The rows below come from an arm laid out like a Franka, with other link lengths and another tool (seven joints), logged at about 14 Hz.
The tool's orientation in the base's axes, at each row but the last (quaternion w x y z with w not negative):
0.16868, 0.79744, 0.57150, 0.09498
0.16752, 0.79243, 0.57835, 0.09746
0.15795, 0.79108, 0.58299, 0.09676
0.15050, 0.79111, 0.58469, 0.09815
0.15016, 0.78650, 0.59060, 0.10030
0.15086, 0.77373, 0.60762, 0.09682
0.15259, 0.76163, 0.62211, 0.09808
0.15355, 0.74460, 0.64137, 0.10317
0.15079, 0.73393, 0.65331, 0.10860
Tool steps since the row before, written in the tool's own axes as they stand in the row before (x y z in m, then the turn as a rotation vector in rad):
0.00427, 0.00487, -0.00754, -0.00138, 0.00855, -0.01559
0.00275, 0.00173, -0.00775, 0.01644, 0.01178, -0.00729
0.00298, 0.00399, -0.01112, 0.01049, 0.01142, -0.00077
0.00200, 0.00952, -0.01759, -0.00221, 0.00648, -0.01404
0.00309, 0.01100, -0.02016, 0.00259, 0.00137, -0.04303
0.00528, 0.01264, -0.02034, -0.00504, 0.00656, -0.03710
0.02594, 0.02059, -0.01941, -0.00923, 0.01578, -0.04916
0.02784, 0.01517, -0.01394, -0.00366, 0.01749, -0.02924
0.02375, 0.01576, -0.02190, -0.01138, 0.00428, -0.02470
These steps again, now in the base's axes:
0.00309, 0.00383, 0.00864, 0.00170, -0.00128, 0.01771
-0.00031, 0.00332, 0.00771, 0.01300, 0.01348, 0.01055
0.00071, 0.00329, 0.01171, 0.01309, 0.00701, 0.00453
0.00329, 0.00150, 0.01977, 0.00050, -0.00213, 0.01547
0.00400, 0.00251, 0.02269, -0.01246, 0.00720, 0.04066
0.00602, 0.00474, 0.02329, -0.00761, -0.00201, 0.03719
0.01767, 0.02381, 0.02438, -0.00410, -0.00643, 0.05189
0.01346, 0.02684, 0.01726, 0.00533, -0.00307, 0.03371
0.00971, 0.02370, 0.02522, -0.00624, -0.00976, 0.02498

